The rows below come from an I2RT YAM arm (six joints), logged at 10 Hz.
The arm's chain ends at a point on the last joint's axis. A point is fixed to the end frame.
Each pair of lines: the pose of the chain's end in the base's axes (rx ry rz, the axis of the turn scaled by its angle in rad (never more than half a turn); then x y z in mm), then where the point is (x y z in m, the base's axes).
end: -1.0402 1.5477 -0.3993 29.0 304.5 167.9
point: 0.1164 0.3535 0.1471
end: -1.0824 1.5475 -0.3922 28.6 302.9 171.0
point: 0.1143 0.3536 0.1475
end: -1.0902 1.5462 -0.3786 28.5 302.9 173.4
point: 0.1135 0.3546 0.1496
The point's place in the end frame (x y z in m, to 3 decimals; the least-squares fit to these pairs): -0.020 0.008 0.100
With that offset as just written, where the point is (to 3 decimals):
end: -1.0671 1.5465 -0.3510 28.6 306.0 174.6
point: 0.113 0.359 0.152
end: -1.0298 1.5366 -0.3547 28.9 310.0 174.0
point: 0.115 0.362 0.155
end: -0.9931 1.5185 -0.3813 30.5 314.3 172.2
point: 0.119 0.364 0.157
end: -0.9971 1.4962 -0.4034 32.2 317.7 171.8
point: 0.121 0.367 0.158
